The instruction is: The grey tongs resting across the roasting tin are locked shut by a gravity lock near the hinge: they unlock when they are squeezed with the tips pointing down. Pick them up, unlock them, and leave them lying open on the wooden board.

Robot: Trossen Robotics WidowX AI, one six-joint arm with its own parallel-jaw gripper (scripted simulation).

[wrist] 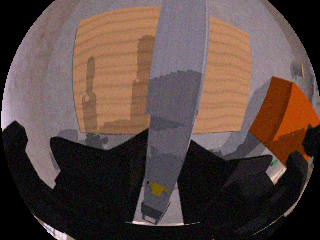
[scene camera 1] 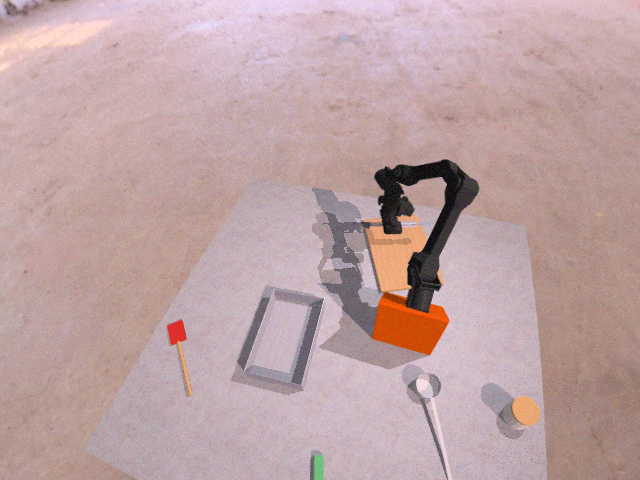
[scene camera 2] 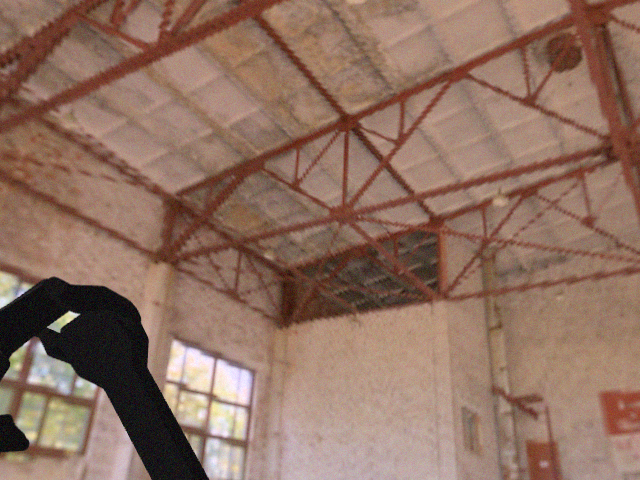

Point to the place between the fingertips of my gripper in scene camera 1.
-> At 386,231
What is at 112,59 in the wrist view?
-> A wooden board.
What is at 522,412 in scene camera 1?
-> A cork-lidded jar.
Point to a wooden board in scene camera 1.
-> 391,253
